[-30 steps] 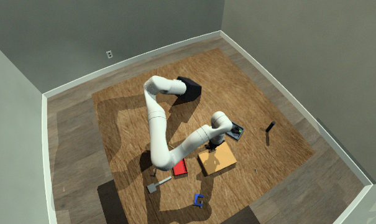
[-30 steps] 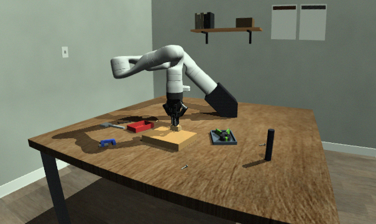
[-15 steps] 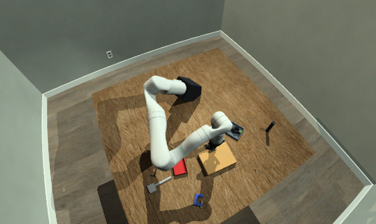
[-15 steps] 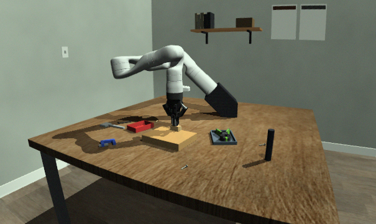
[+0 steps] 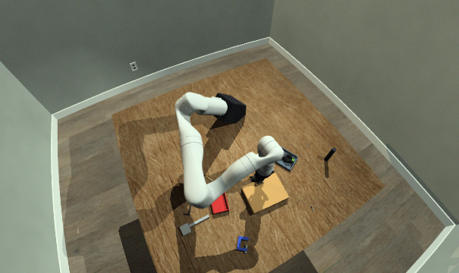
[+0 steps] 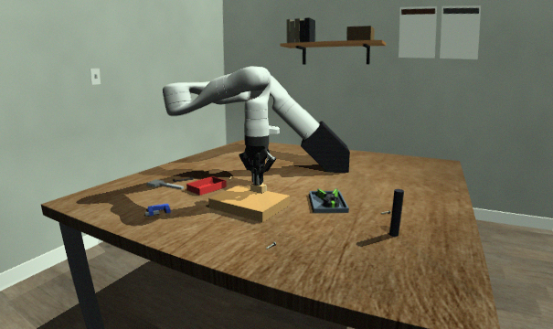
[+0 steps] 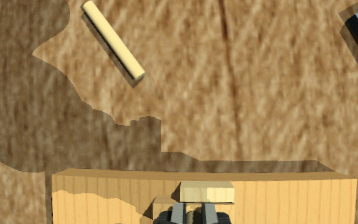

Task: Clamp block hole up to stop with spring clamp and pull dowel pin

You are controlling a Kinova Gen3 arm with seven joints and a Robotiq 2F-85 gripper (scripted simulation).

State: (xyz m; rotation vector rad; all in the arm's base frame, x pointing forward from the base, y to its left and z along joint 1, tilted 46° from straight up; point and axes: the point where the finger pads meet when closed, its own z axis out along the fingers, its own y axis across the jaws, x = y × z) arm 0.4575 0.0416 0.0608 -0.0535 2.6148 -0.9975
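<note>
Now: the dowel pin 20 mm below my hand. From my hand the other things lie so: thin pale stick (120 mm behind, 70 mm below, 50 mm to the right); small wooden block (30 mm below); tan bench board (50 mm below, 50 mm ahead).
</note>
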